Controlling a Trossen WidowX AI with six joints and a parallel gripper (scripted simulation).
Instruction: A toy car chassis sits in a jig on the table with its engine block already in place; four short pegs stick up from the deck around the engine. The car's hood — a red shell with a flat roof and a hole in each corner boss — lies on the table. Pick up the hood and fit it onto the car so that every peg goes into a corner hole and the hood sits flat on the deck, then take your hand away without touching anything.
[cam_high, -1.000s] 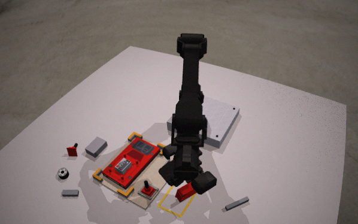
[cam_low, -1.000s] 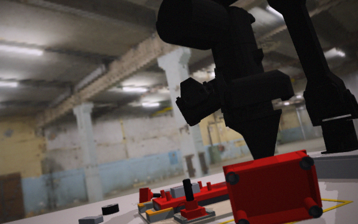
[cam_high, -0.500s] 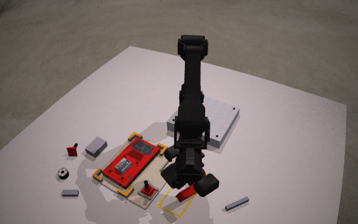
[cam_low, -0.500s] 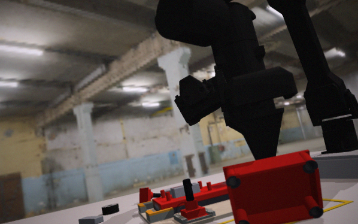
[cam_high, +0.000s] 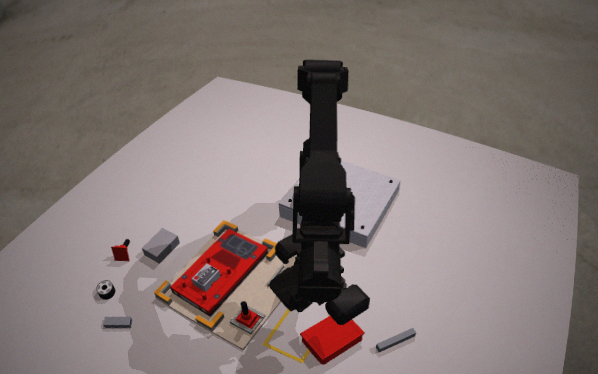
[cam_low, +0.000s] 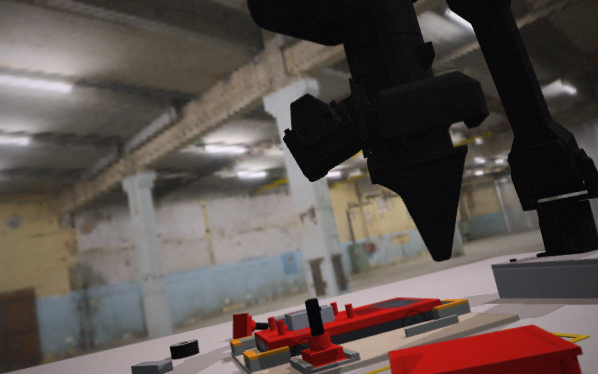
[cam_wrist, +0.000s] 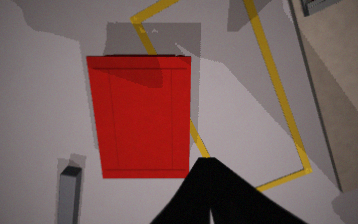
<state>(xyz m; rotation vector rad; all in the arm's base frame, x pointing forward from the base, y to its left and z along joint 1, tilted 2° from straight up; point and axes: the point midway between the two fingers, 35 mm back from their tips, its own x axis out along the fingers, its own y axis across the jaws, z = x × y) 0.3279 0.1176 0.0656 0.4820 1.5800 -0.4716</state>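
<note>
The red hood is 3 cm ahead of my gripper tip, 3 cm to the left of it and 6 cm below it. From my gripper tip the other things lie so: black wheel 10 cm ahead, 45 cm to the right, 7 cm below; then grey engine block 1 cm behind, 24 cm to the right, 5 cm below.
</note>
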